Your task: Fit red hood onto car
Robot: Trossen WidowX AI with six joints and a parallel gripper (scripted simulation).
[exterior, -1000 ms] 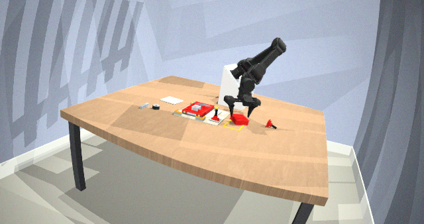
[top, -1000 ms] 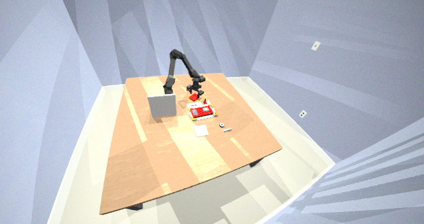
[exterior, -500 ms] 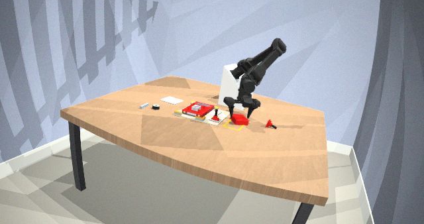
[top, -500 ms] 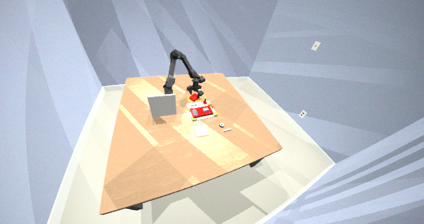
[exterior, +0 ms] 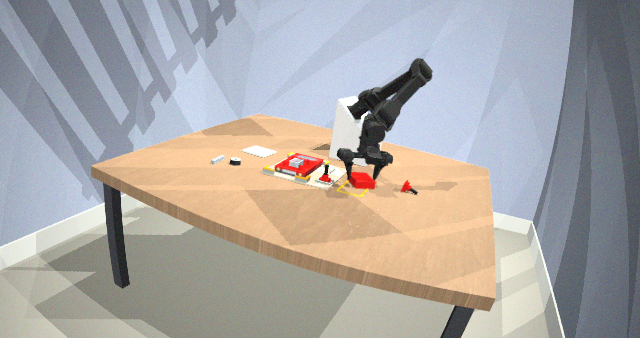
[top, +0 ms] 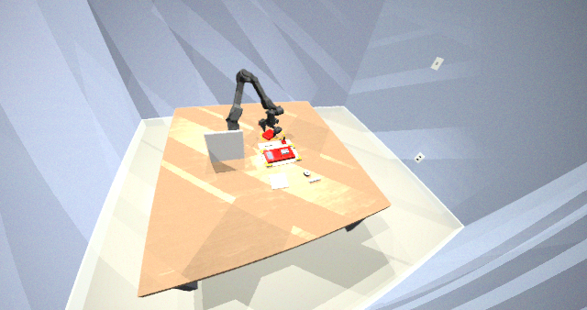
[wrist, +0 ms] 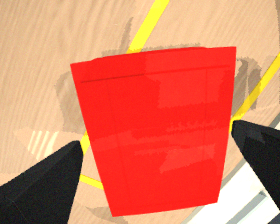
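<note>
My gripper tip is right at the red hood. Also, from my gripper tip: engine block 7 cm ahead, 21 cm to the right, 1 cm above.
</note>
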